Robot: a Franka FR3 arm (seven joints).
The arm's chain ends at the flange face. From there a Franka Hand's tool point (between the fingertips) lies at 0.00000 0.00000 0.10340 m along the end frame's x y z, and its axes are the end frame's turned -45 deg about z.
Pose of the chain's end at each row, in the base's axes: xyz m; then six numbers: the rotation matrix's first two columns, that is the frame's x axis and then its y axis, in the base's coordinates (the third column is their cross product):
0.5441 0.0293 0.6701 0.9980 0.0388 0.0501 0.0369 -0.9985 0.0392
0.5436 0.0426 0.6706 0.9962 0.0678 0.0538 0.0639 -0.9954 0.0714
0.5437 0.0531 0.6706 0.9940 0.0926 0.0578 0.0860 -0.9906 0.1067
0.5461 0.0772 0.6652 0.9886 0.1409 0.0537 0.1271 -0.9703 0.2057
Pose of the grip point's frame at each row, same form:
0.5494 0.0254 0.5669 0.6796 0.7335 0.0077 0.7318 -0.6786 0.0631
0.5496 0.0356 0.5676 0.6592 0.7518 -0.0124 0.7496 -0.6559 0.0885
0.5506 0.0426 0.5680 0.6421 0.7659 -0.0346 0.7637 -0.6350 0.1163
0.5545 0.0569 0.5642 0.6092 0.7857 -0.1075 0.7889 -0.5865 0.1834

